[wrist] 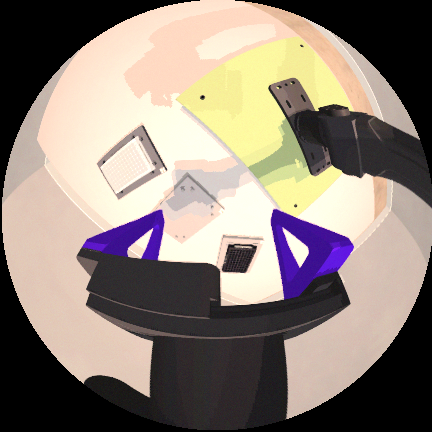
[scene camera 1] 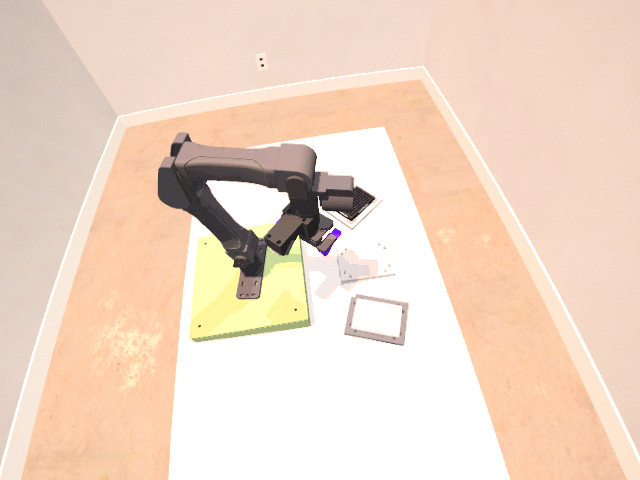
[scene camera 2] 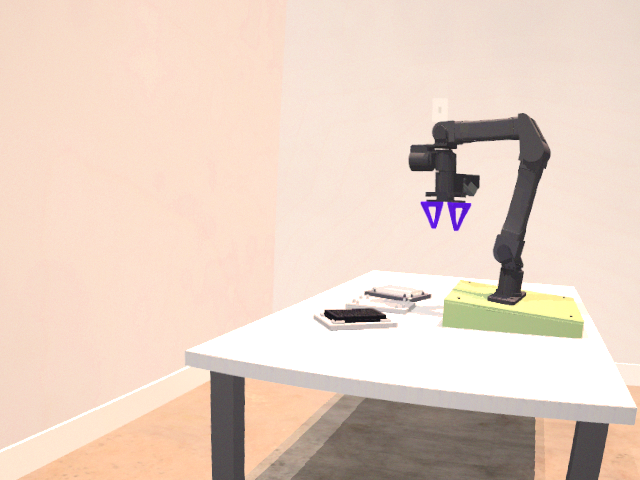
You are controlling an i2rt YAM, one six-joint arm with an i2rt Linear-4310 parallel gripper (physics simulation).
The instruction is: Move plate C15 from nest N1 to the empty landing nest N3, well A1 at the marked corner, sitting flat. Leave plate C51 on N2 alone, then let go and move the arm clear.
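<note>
A black plate [scene camera 1: 361,201] [scene camera 2: 355,314] [wrist: 238,258] sits on a white nest [scene camera 1: 353,224] [wrist: 240,237]. A white plate [scene camera 1: 377,316] [scene camera 2: 397,290] [wrist: 127,165] sits in a grey nest [scene camera 1: 374,338] [wrist: 146,137]. No labels are legible, so I cannot tell which plate is C15 or C51. Between them lies the empty white nest [scene camera 1: 361,266] [scene camera 2: 382,304] [wrist: 195,210], N3, with small posts; its A1 mark is not readable. My gripper [scene camera 2: 445,228] [wrist: 217,214] is open and empty, pointing down high above the table, its purple fingers wide apart. The arm partly hides the black plate's nest in scene camera 1.
The arm stands on a yellow-green base block [scene camera 1: 248,315] [scene camera 2: 511,322] [wrist: 235,110] beside the nests. The white table [scene camera 1: 310,413] [scene camera 2: 413,366] carries the block and nests. The arm's shadow falls across the empty nest.
</note>
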